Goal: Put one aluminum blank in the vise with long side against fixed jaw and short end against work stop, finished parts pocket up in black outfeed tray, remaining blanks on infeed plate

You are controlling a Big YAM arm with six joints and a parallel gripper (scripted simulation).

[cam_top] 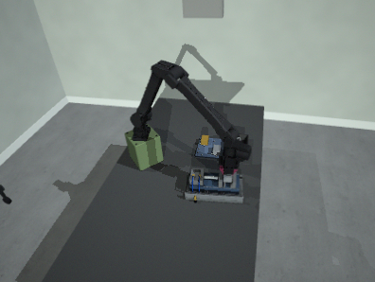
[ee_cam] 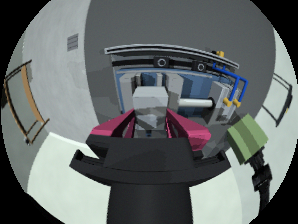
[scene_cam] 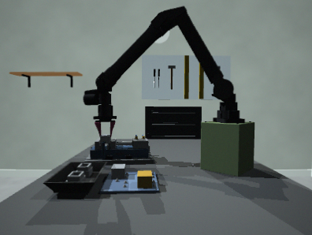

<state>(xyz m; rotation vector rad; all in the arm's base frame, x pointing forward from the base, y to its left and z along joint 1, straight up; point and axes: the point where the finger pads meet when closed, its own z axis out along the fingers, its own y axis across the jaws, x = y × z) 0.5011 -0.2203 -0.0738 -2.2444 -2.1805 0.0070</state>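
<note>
My gripper is now 20 mm above the gray aluminum blank. Also, from my hand: vise: 80 mm below, 70 mm behind; yellow brass blank: 390 mm to the left, 140 mm behind, 90 mm below.
</note>
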